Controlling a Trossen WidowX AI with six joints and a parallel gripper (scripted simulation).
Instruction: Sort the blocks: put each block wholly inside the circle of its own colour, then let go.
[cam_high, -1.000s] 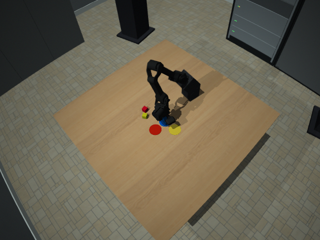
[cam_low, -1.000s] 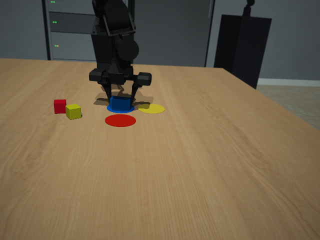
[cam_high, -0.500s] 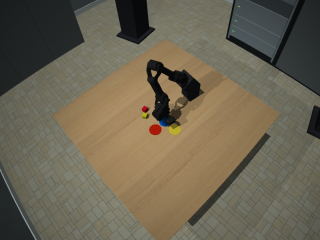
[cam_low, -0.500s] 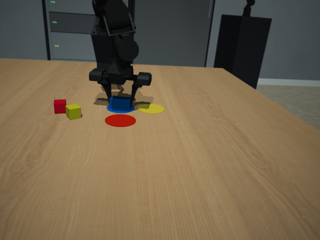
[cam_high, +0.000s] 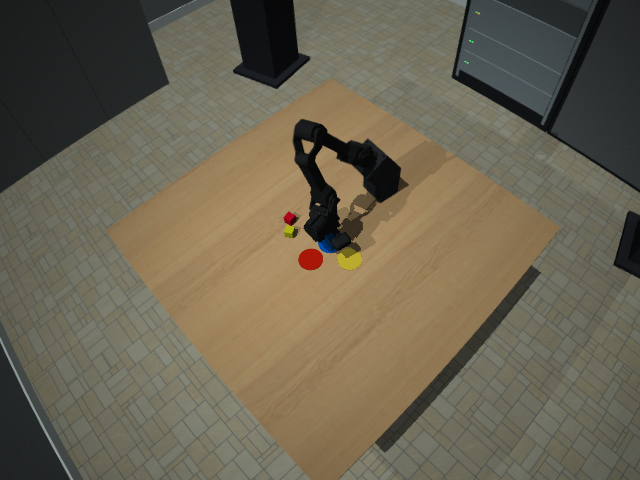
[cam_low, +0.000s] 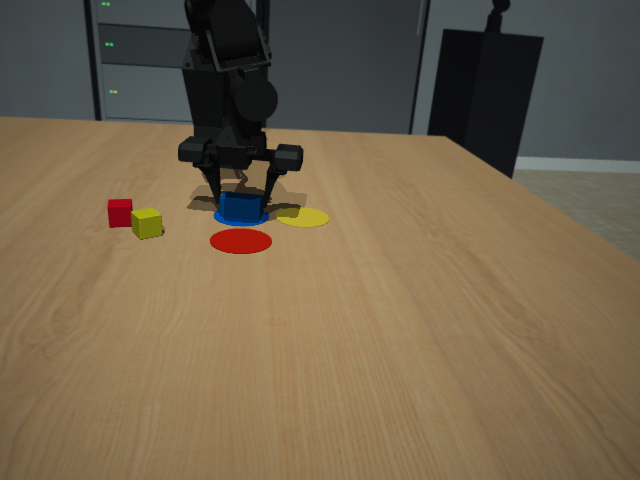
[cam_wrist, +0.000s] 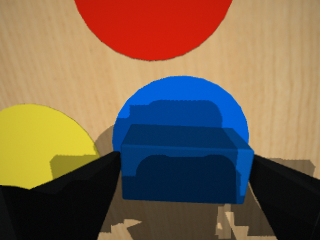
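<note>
My hand is 4 cm above the blue block. Also, from my hand: yellow circle (2 cm ahead, 10 cm to the left, 5 cm below); then red circle (10 cm ahead, 2 cm to the right, 5 cm below); then blue circle (5 cm below).
</note>
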